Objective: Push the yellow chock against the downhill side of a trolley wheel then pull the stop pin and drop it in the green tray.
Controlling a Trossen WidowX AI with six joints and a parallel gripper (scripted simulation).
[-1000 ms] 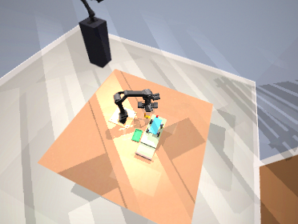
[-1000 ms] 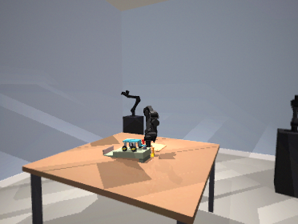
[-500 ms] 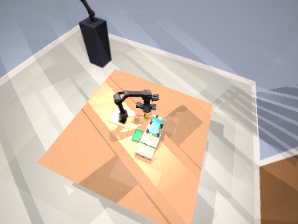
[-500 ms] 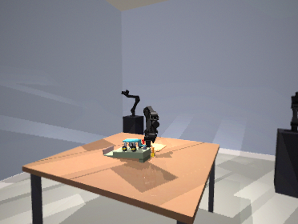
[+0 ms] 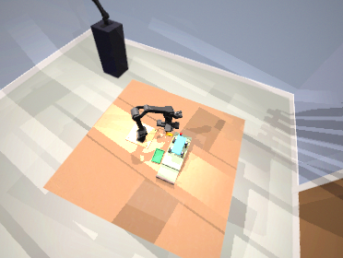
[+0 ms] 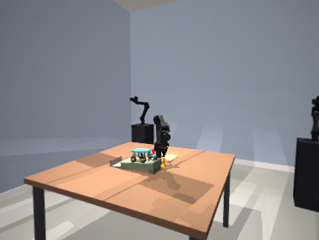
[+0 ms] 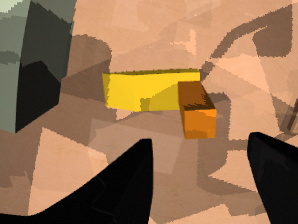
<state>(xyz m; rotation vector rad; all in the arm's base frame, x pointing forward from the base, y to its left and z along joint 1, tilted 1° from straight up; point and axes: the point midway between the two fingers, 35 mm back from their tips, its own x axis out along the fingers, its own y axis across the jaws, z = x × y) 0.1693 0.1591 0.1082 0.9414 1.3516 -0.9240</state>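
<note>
Now: the yellow chock 6 cm below my gripper tip, 2 cm ahead of it and 1 cm to the left of it. Round my gripper tip: ramp: 16 cm ahead, 12 cm to the right, 3 cm below; then red-headed stop pin: 13 cm ahead, 5 cm above, 2 cm to the right; then blue trolley: 16 cm ahead, 12 cm to the right, 3 cm above.
</note>
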